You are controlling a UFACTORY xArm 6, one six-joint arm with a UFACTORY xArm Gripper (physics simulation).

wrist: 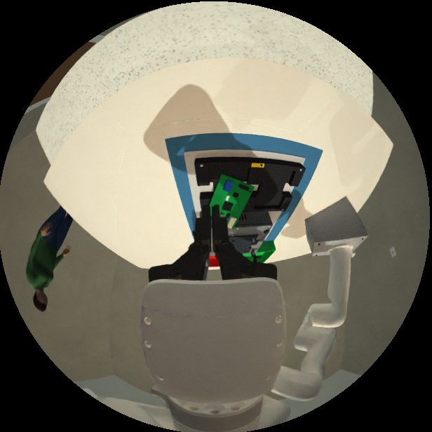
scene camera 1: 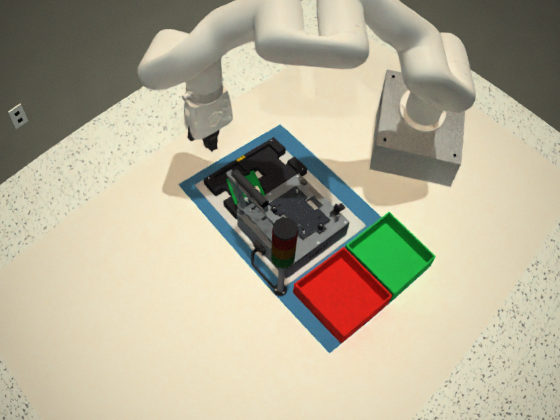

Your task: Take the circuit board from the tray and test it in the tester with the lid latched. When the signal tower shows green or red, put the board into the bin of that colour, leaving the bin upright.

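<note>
The green circuit board lies askew over the left part of the black tray in the wrist view; in the scene view the lid's dark handle bar partly hides it. The lid appears raised at the tester's left side. The grey tester shows a dark plate on top. The signal tower shows dull red, amber and green bands, none clearly lit. My gripper is shut and empty, above and left of the tray in the scene view.
The red bin and green bin stand upright side by side beyond the tester. A blue-bordered mat lies under the fixtures. A cable loops beside the tower. The arm's grey base block stands at the right.
</note>
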